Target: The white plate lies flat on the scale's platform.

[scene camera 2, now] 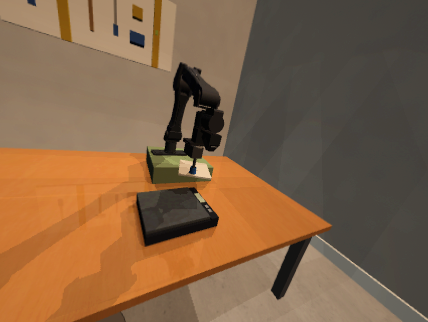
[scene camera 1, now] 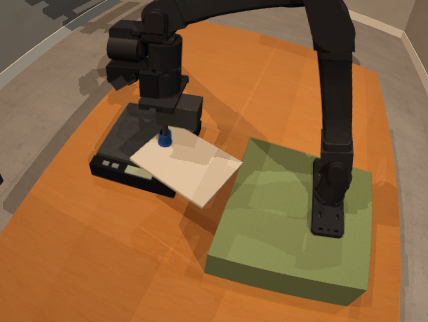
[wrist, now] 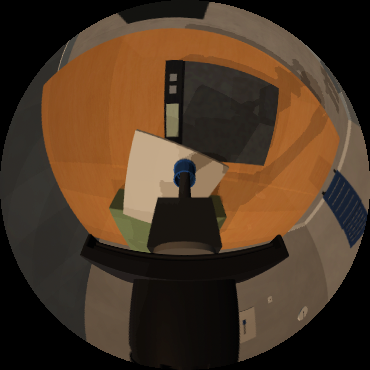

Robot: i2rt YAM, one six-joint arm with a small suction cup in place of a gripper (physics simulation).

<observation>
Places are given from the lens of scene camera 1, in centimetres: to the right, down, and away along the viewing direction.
my suction cup (scene camera 1: 163,141): -10, -4, 68
white plate (scene camera 1: 197,170): -3, 2, 66
scale (scene camera 1: 134,128): -19, -8, 84
The marked spots on the scale and my suction cup are 19 cm apart.
</observation>
